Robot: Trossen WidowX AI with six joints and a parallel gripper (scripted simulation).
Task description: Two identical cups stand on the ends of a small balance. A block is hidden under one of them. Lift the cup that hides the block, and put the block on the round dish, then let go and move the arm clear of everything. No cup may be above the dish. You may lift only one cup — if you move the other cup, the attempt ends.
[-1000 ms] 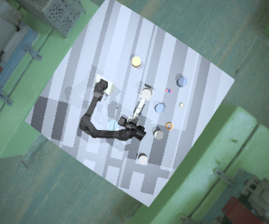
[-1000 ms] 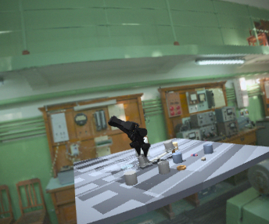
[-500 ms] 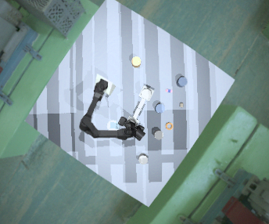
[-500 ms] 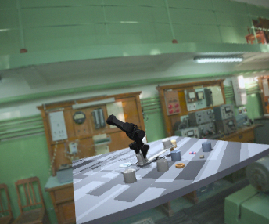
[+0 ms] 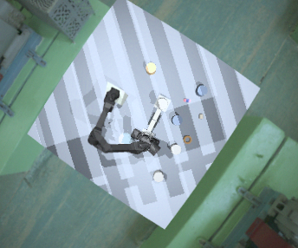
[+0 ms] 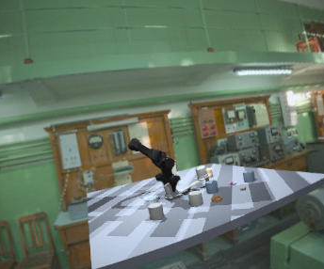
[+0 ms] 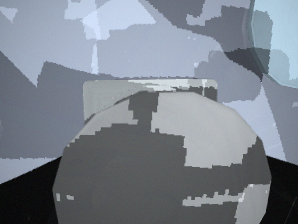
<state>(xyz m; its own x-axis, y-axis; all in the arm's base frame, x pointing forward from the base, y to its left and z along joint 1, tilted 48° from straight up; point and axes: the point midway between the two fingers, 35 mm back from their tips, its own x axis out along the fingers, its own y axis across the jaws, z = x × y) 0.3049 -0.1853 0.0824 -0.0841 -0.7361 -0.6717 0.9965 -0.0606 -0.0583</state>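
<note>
Right now my gripper tip is right at the pale green block. Round my gripper tip: white cup (27 cm to the left, 7 cm above); then round pale-blue dish (13 cm behind, 8 cm to the right, 4 cm below); then red-blue piece (37 cm to the left, 15 cm ahead, 4 cm below).
</note>
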